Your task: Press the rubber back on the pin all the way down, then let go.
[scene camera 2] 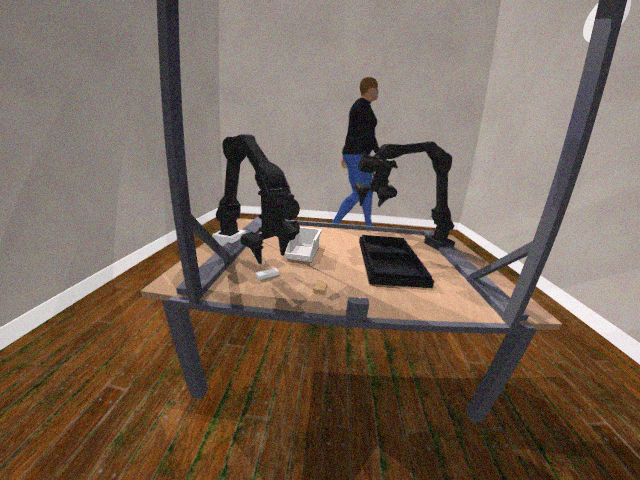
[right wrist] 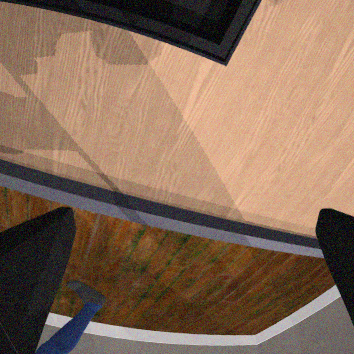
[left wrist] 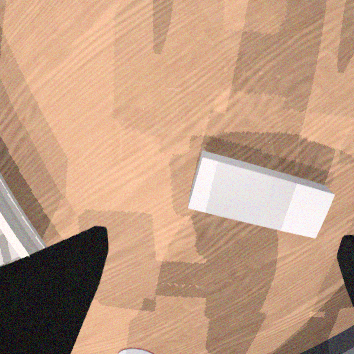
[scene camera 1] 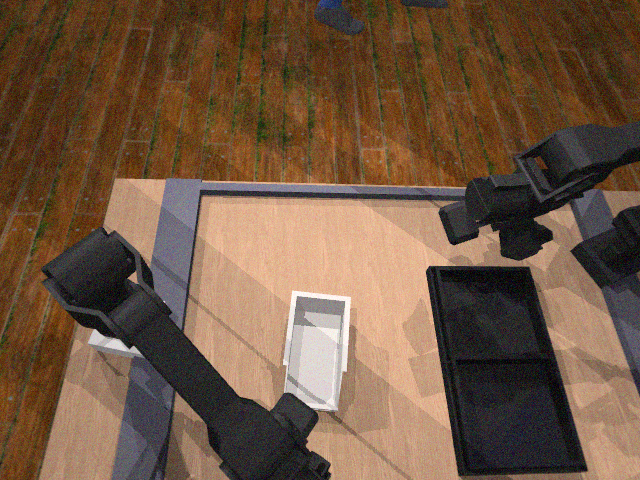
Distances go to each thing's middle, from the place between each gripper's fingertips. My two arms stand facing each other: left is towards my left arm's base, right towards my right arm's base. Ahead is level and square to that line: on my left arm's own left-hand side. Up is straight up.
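From my right hand, I find the white block (scene camera 1: 99, 342) 50 mm behind, 610 mm to the left and 150 mm below. The white open tray (scene camera 1: 316, 349) is 150 mm behind that same hand, 290 mm to the left of it and 130 mm below it, while the black two-compartment tray (scene camera 2: 390, 261) sits 210 mm behind it, 40 mm to the right and 150 mm below.
Counting from my left hand instead, the black two-compartment tray is 100 mm ahead, 440 mm to the right and 30 mm below. The white open tray is 170 mm ahead of my left hand, 110 mm to the right of it and 10 mm below it. And the white block is 270 mm ahead of this hand, 210 mm to the left and 30 mm below.
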